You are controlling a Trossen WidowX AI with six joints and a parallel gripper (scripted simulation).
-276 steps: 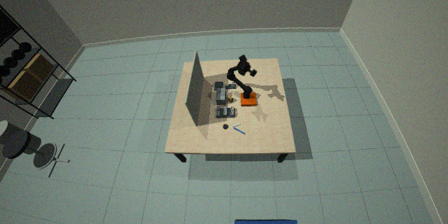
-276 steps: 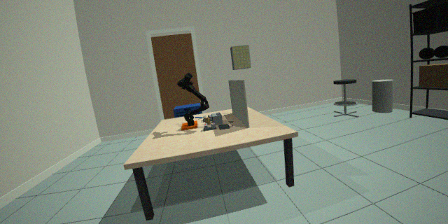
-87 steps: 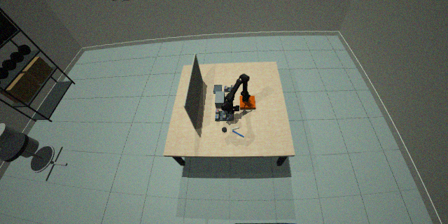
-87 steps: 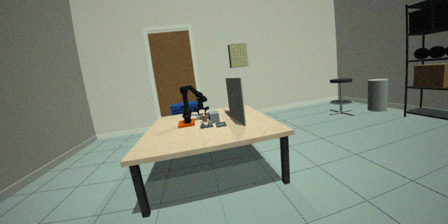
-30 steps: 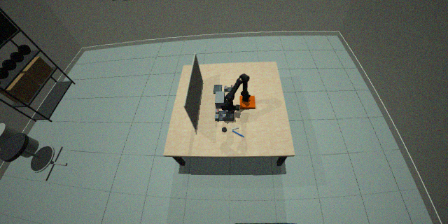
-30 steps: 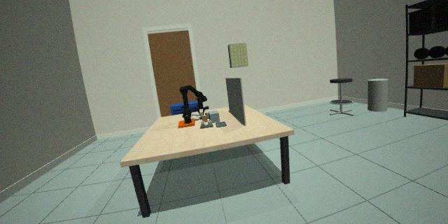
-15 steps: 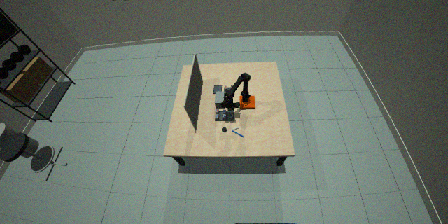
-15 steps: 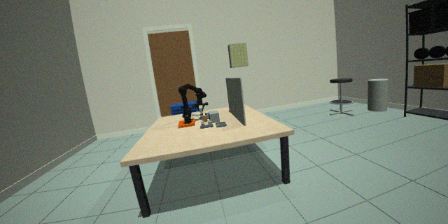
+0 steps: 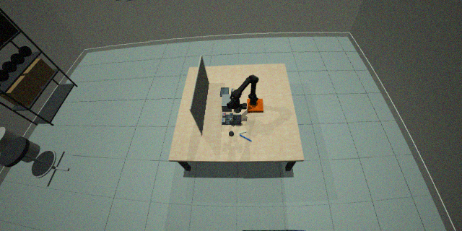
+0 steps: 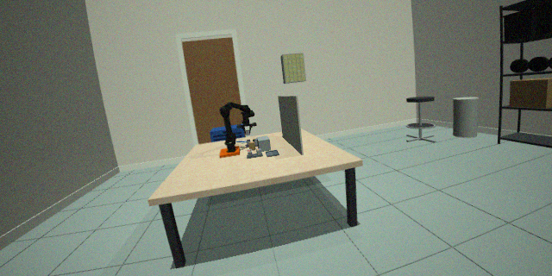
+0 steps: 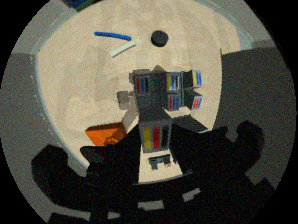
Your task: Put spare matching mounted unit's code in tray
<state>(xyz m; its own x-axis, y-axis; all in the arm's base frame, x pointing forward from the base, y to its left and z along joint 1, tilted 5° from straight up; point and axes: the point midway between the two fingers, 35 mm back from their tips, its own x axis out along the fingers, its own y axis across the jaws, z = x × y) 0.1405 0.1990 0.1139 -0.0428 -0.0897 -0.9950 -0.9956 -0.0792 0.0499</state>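
My gripper tip is 220 mm short of the dark tray, 320 mm to the left of it and 120 mm above it. From my gripper tip the other things lie so: spare: 20 mm above; then grey mounted unit: 150 mm ahead, 130 mm to the right, 80 mm below; then tan block: 40 mm ahead, 120 mm to the right, 90 mm below.
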